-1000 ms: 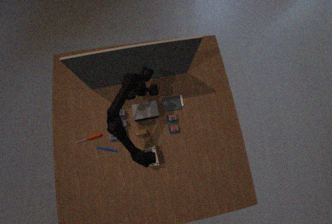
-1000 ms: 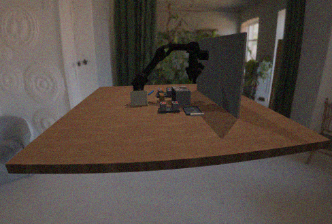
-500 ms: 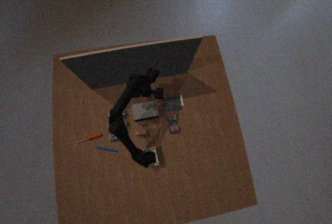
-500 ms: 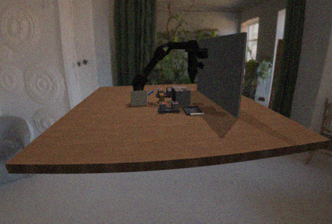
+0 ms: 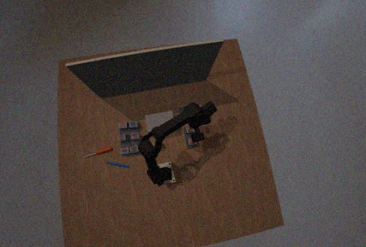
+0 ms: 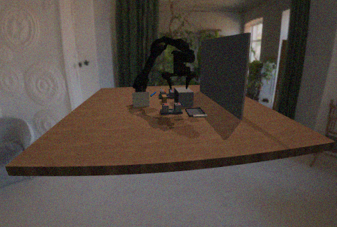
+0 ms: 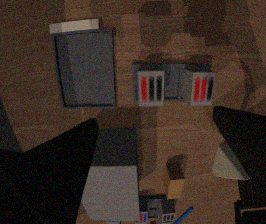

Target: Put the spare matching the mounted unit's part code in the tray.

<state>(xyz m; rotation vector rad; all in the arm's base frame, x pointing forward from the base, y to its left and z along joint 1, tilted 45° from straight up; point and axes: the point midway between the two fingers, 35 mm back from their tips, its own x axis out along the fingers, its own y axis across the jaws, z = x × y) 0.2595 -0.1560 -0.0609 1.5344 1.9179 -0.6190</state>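
The grey spare module is 10 cm below my gripper tip and 1 cm behind it. Round my gripper tip: mounted unit: 18 cm to the left, 9 cm below, 5 cm ahead; then dark flat tray: 14 cm below, 10 cm ahead, 1 cm to the right; then small tan block: 21 cm to the left, 12 cm below, 9 cm behind.
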